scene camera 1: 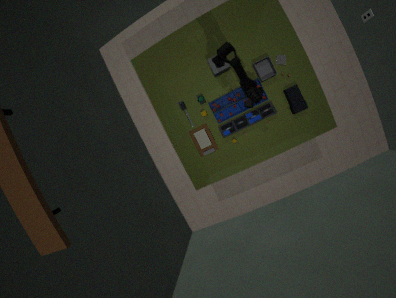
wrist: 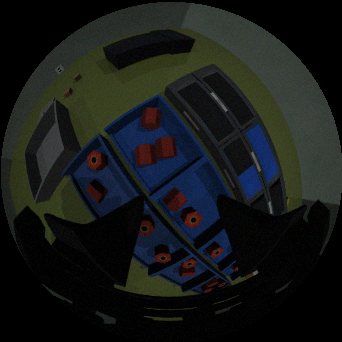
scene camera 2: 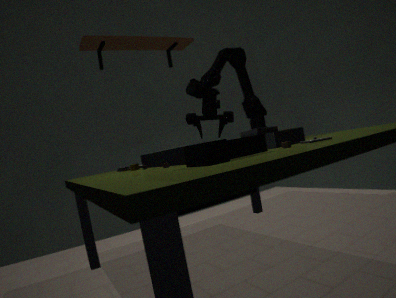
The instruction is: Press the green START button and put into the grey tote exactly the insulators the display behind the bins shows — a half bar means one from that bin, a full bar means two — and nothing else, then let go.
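Seen in the pictures: gripper, fingertip midpoint: (wrist: pixel 181 200) (scene camera 2: pixel 210 138); arm's base, link origin: (scene camera 1: pixel 219 62) (scene camera 2: pixel 259 129).
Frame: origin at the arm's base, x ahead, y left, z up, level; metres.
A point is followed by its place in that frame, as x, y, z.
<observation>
My gripper (scene camera 2: pixel 210 137) @[0.326, 0.157, -0.009] (wrist: pixel 181 200) @[0.326, 0.157, -0.009] is open and empty, pointing down above the blue bins (scene camera 1: pixel 222 114) (wrist: pixel 178 176) @[0.340, 0.170, -0.050]. In the wrist view, a red insulator (wrist: pixel 175 199) @[0.325, 0.146, -0.055] lies between the fingertips in the image, with another (wrist: pixel 192 219) @[0.333, 0.110, -0.054] beside it in the same bin. Three insulators lie in the neighbouring bin of that row. The display (scene camera 1: pixel 234 125) @[0.487, -0.025, -0.040] (wrist: pixel 172 95) @[0.390, 0.281, -0.064] behind the bins shows blue bars, one full (wrist: pixel 262 150) @[0.470, 0.148, -0.026] and one half (wrist: pixel 251 183) @[0.435, 0.110, -0.040]; its far end is partly hidden. The grey tote (scene camera 1: pixel 256 71) @[0.137, 0.252, -0.047] (wrist: pixel 63 131) @[0.216, 0.305, -0.043] shows no insulator inside. A green button (scene camera 1: pixel 201 99) @[0.216, -0.215, -0.044] stands beside the bins.
A black box (scene camera 1: pixel 295 99) @[0.425, 0.476, -0.032] (wrist: pixel 150 49) @[0.412, 0.432, -0.053] stands beyond the bin end. A brown-edged clipboard (scene camera 1: pixel 196 137) @[0.495, -0.349, -0.073], a long-handled tool (scene camera 1: pixel 182 106) @[0.217, -0.384, -0.064] and yellow blocks (scene camera 1: pixel 203 113) @[0.326, -0.233, -0.045] (scene camera 1: pixel 234 140) @[0.603, -0.057, -0.058] lie near the other end. Small brown pieces (wrist: pixel 77 78) @[0.233, 0.485, -0.077] (wrist: pixel 68 92) @[0.209, 0.440, -0.073] lie near the tote.
</observation>
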